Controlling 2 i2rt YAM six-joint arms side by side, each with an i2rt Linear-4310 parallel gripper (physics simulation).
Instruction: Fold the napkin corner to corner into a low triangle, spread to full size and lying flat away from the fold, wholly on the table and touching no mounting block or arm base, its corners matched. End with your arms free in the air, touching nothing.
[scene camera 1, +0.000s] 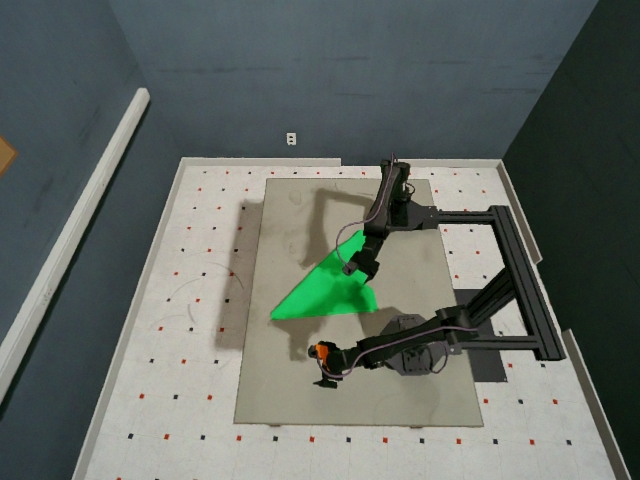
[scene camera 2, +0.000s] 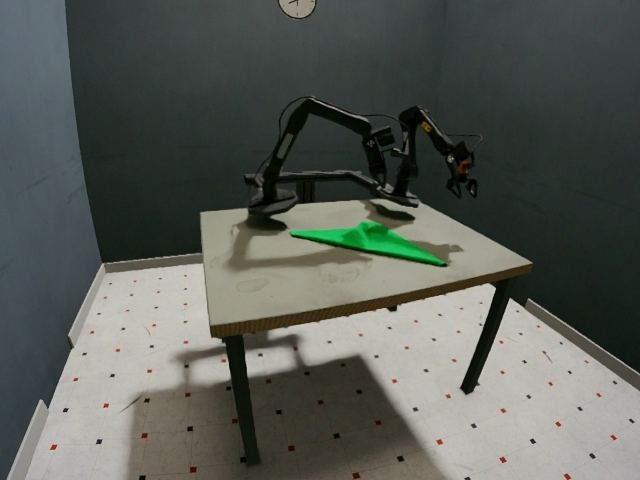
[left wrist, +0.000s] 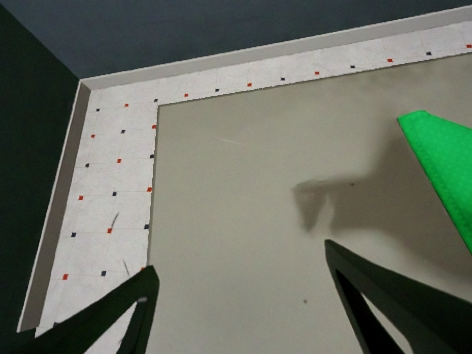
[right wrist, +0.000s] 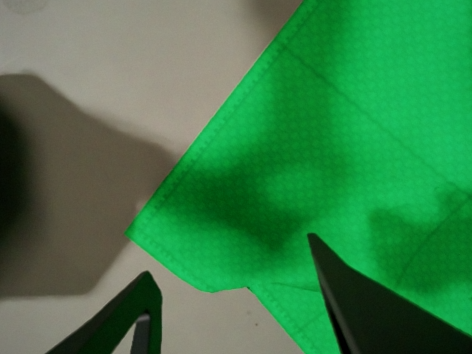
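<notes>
The green napkin (scene camera 1: 330, 291) (scene camera 2: 408, 249) (left wrist: 450, 165) (right wrist: 380, 125) lies on the table (scene camera 1: 294, 408) (scene camera 2: 289, 289) as a rough triangle. Its long edge runs from the lower left corner to the upper right in scene camera 1. Scene camera 2 shows a raised crease near its middle back. The right wrist view shows a blunt corner and a notch between two edges. My right gripper (scene camera 1: 367, 279) (scene camera 2: 383, 181) (right wrist: 230, 264) is partly open and empty above the napkin. My left gripper (scene camera 1: 321, 373) (scene camera 2: 466, 195) (left wrist: 237, 261) is wide open and empty in the air, beside the napkin.
The left arm base (scene camera 1: 413, 361) (scene camera 2: 400, 195) stands near the napkin's lower right in scene camera 1. The right arm base (scene camera 1: 413, 215) (scene camera 2: 273, 200) stands at the upper right there. A dark frame (scene camera 1: 527, 281) joins them behind the table edge. The right arm hides part of the napkin.
</notes>
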